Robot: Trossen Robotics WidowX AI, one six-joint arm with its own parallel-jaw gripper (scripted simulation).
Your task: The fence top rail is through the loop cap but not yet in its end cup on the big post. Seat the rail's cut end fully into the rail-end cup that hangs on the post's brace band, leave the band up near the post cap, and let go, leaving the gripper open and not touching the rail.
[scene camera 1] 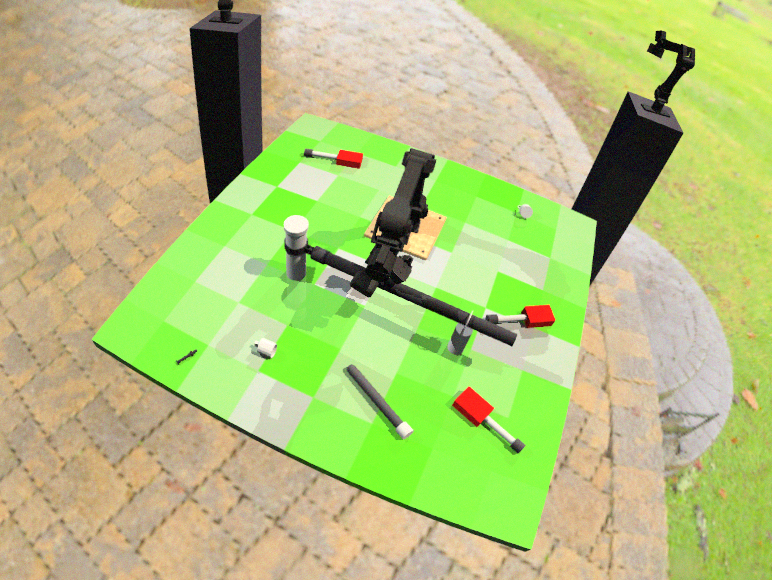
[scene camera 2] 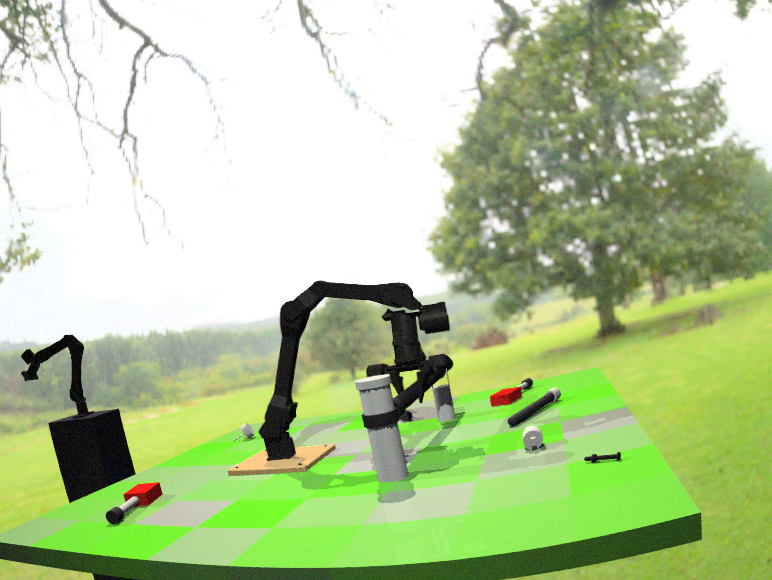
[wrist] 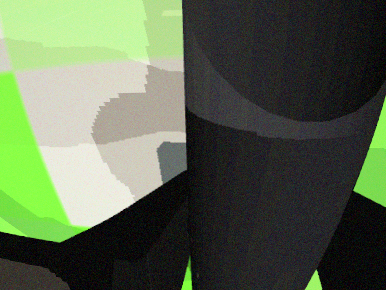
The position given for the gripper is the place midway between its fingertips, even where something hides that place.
In view: the gripper [scene camera 2: 412, 404], a dark top rail [scene camera 1: 457, 315] and a big grey post [scene camera 2: 390, 462].
The dark top rail is seen too in the wrist view [wrist: 277, 107]. The gripper is seen too in scene camera 1 [scene camera 1: 366, 281] and in the wrist view [wrist: 251, 185]. The big grey post is seen too in scene camera 1 [scene camera 1: 295, 226].
